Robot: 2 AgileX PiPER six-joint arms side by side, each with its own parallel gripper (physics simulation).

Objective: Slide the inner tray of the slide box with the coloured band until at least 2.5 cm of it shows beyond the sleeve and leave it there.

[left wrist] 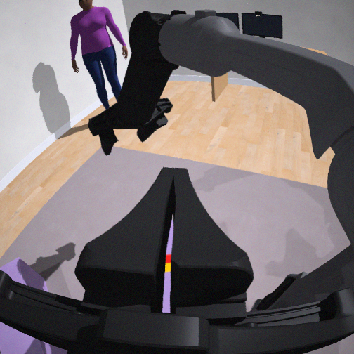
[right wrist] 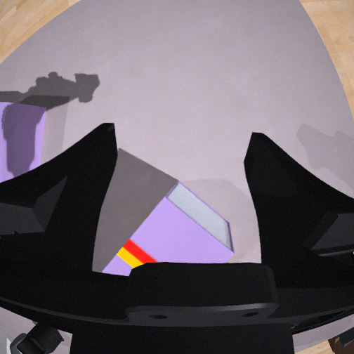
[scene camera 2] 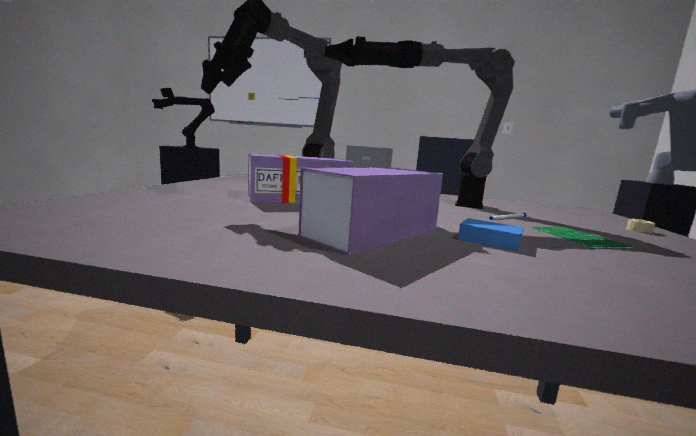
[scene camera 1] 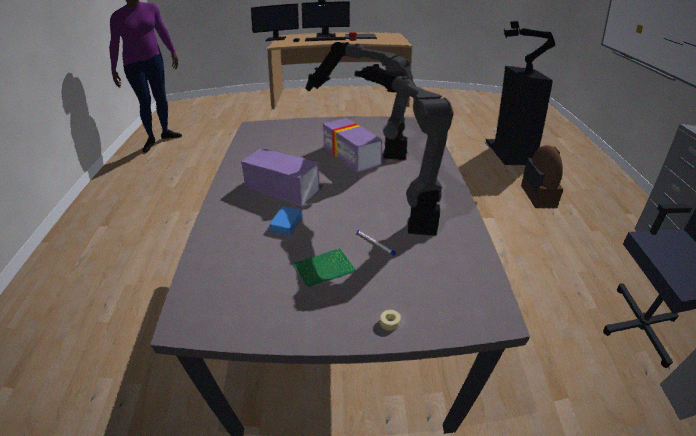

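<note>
The slide box with the red and yellow band (scene camera 1: 362,136) (scene camera 2: 267,163) (right wrist: 187,230) lies at the back of the table. Its pale tray end (scene camera 1: 370,155) (right wrist: 200,216) looks flush with the purple sleeve; the opposite end face is mostly hidden. A slit of the box shows between the left fingers in the left wrist view. My left gripper (scene camera 1: 357,73) (scene camera 2: 327,51) (left wrist: 174,182) is shut and empty, high above the table. My right gripper (scene camera 1: 310,86) (scene camera 2: 217,86) (left wrist: 123,143) (right wrist: 182,142) is open and empty, above the banded box, touching nothing.
A plain purple box (scene camera 1: 272,177) (scene camera 2: 395,205) (left wrist: 21,300) (right wrist: 25,142) stands near the banded one. A blue block (scene camera 1: 286,221) (scene camera 2: 490,234), a green pad (scene camera 1: 325,267) (scene camera 2: 580,237), a pen (scene camera 1: 376,242) (scene camera 2: 507,216) and a tape roll (scene camera 1: 390,327) (scene camera 2: 640,226) lie on the table.
</note>
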